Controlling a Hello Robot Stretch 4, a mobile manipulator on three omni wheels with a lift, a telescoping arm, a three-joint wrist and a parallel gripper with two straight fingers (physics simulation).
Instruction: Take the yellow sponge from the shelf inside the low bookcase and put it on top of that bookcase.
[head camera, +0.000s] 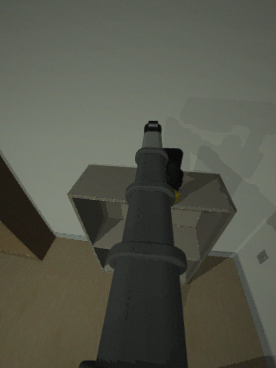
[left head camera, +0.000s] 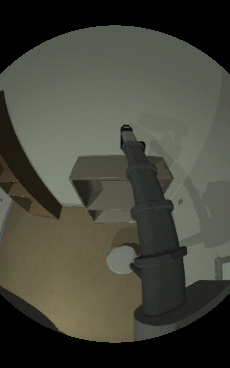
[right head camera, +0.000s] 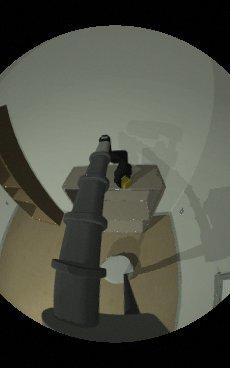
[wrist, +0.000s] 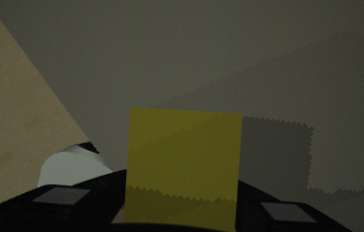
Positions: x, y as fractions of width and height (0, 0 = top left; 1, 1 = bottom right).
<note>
In view: the gripper (wrist: 0.48, 0.82), a yellow sponge (wrist: 0.50, 0.70) and a low grey bookcase (head camera: 0.74, 0.55).
The low grey bookcase shows as well in the wrist view (wrist: 0.79, 0.33).
</note>
